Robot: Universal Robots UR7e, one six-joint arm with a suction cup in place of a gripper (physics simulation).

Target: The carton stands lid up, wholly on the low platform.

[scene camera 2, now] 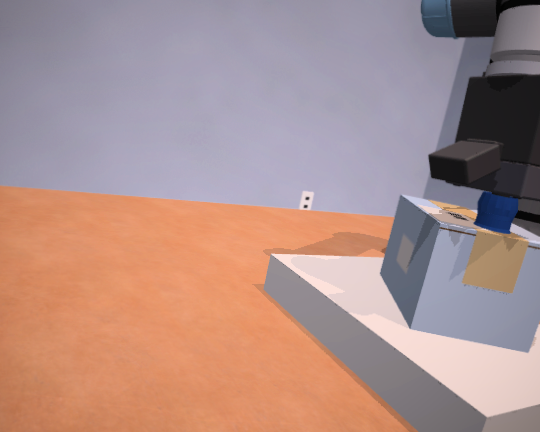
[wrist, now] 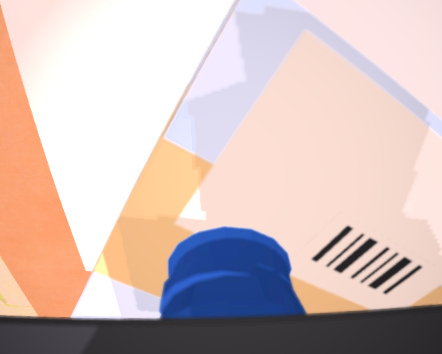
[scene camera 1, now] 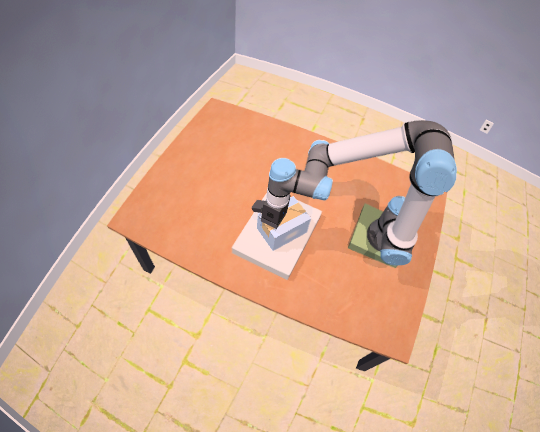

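A pale blue carton stands on the low white platform. Its lid faces up, with tan tape and a barcode label on it. The carton sits toward the platform's back right part, turned at an angle to its edges, and its base lies within them. My blue suction cup presses on the lid near one end of the tape strip, and the wrist stands straight above it. In scene camera 1 the black wrist block hides the cup.
The platform lies near the middle of the orange table. The arm's base stands on a green pad to the right of the platform. Grey walls stand behind, with a socket on one.
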